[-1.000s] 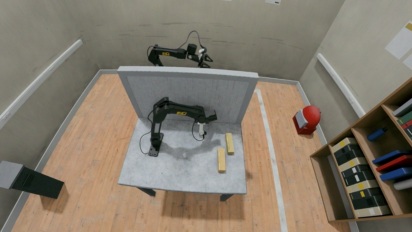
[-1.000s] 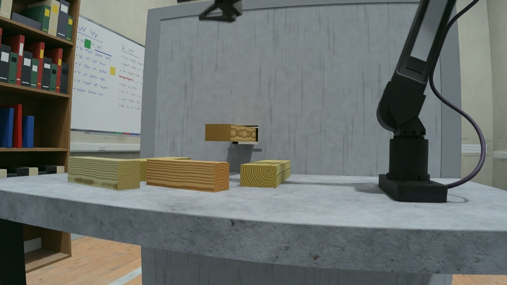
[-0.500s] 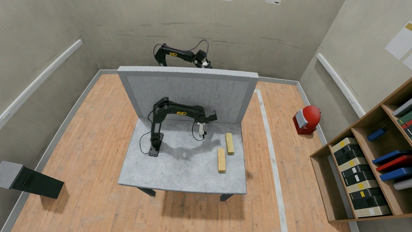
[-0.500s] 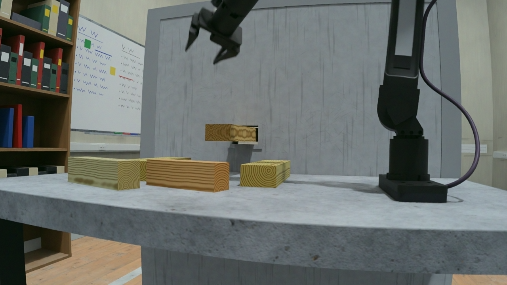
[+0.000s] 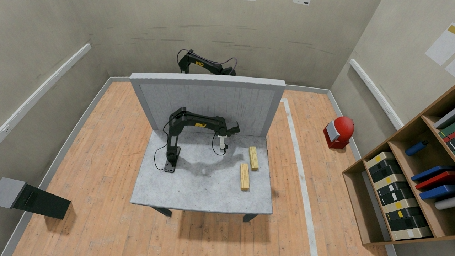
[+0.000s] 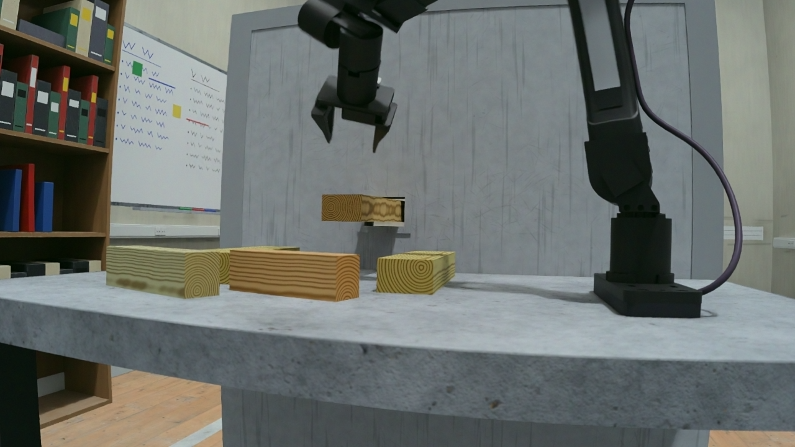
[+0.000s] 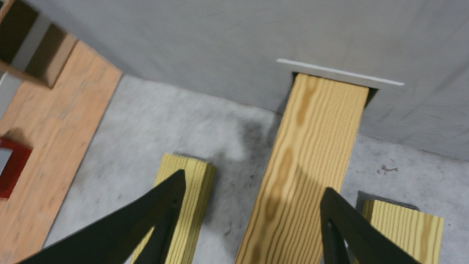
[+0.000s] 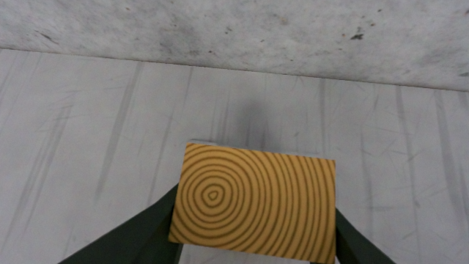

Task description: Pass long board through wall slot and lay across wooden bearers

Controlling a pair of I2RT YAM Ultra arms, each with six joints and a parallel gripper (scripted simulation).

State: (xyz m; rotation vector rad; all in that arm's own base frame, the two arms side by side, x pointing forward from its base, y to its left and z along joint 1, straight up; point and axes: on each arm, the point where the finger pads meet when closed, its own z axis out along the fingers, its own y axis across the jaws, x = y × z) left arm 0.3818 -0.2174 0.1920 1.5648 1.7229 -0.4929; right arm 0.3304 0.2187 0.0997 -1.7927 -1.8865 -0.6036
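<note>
Now: left hand 10 cm above the long board, 7 cm to the left of it and 2 cm past it.
</note>
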